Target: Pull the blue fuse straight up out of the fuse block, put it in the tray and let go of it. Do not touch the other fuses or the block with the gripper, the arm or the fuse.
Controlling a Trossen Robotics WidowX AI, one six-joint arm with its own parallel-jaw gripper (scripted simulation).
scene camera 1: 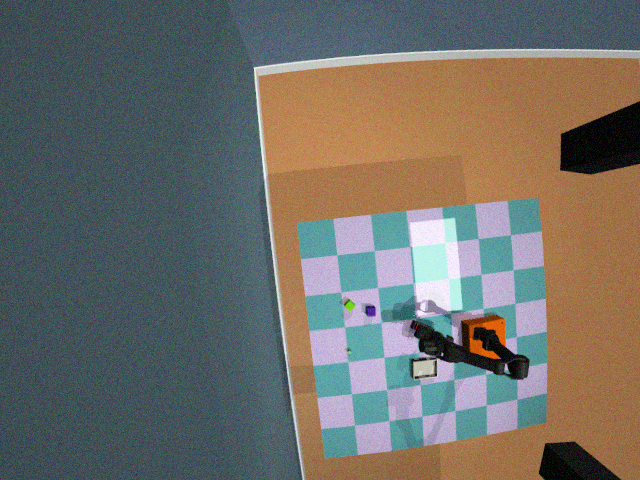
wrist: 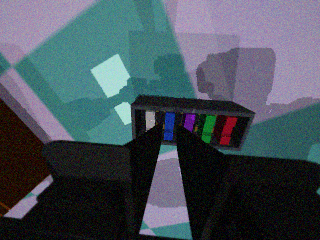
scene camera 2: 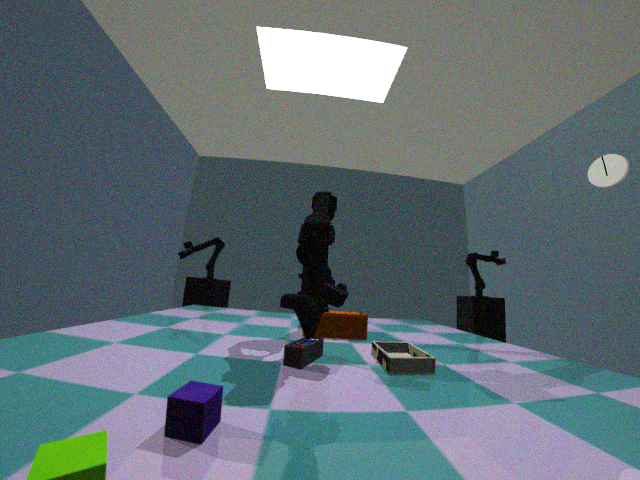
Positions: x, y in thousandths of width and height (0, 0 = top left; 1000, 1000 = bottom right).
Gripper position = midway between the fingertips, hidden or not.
In view: the gripper (scene camera 2: 484, 705).
The gripper also shows in the wrist view (wrist: 530, 540).
